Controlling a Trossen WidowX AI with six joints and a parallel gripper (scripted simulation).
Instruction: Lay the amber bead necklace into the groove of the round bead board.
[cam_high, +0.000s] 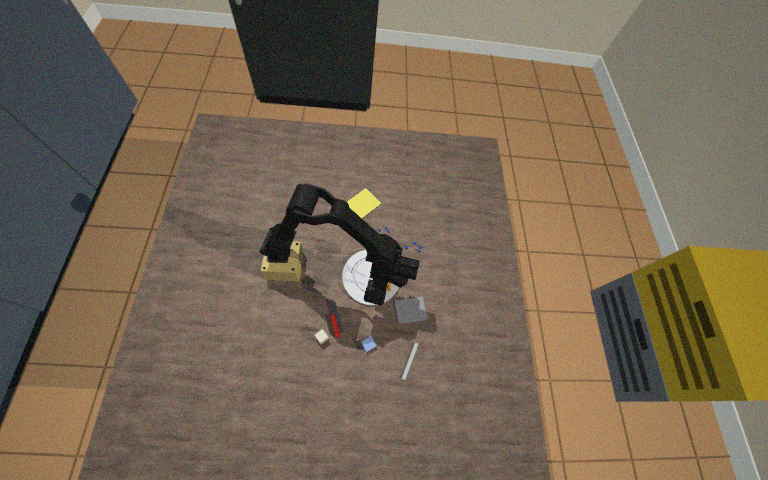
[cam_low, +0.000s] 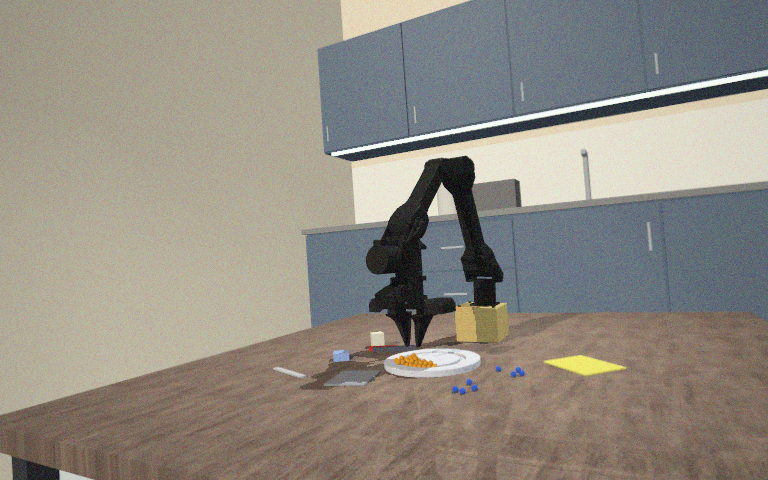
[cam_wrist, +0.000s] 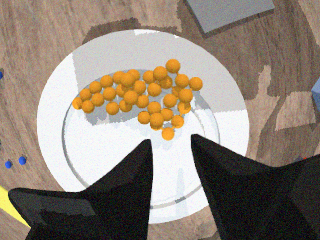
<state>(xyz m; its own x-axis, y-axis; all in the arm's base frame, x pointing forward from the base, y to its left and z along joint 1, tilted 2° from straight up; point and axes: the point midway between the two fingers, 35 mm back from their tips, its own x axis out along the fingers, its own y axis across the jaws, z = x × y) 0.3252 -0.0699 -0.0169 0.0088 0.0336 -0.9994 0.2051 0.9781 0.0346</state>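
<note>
Now: gripper tip 110 mm short of the grey square tile, 80 mm to the left of it and 40 mm above it. Also, from my gripper tip: cream cube (170 mm behind, 180 mm to the right, 20 mm below); red stick (130 mm behind, 120 mm to the right, 40 mm below); light blue cube (30 mm behind, 190 mm to the right, 30 mm below).
</note>
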